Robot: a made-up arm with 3 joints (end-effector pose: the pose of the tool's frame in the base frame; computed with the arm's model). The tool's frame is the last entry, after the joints. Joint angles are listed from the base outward.
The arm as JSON. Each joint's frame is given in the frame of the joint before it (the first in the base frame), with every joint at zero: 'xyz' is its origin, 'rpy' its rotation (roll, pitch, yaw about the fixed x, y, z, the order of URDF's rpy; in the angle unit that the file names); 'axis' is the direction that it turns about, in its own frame. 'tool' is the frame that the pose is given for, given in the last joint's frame.
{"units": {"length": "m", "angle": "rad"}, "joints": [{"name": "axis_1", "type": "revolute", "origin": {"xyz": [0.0, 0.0, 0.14], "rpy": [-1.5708, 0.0, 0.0]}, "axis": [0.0, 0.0, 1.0]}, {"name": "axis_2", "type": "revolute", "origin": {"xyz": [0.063, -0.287, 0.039], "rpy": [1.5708, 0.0, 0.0]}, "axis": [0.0, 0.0, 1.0]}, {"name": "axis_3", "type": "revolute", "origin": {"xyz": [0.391, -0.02, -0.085], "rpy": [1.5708, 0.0, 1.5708]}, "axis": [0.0, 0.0, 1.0]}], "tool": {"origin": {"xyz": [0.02, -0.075, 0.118], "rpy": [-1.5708, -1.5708, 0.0]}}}
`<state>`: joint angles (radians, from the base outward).
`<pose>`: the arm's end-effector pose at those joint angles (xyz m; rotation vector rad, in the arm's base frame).
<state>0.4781 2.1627 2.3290</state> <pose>-0.0881 0.4499 0.4876 -1.5662 -2.5939 -0.7380</pose>
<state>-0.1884 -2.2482 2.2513</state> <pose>-0.2814 -0.3737 0.3559 1.2492 -2.4350 -1.0293</pose>
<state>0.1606 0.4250 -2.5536</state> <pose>0.5923 0.1776 0.3007 -2.4642 -0.4741 0.3612</pose>
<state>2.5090 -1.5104 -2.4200</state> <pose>0.1374 -0.4742 -0.0632 1.0551 -1.0596 -1.3663</pose>
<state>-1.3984 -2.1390 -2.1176</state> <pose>-0.2704 -0.3392 -0.1078 -0.0994 0.9764 -1.3477</pose>
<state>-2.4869 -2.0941 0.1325</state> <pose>0.0658 -0.4067 -0.0747 2.4413 -1.4461 -0.7260</pose>
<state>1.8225 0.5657 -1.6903</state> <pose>0.0494 0.2301 -0.4350 -0.6938 0.8872 1.6086</pose>
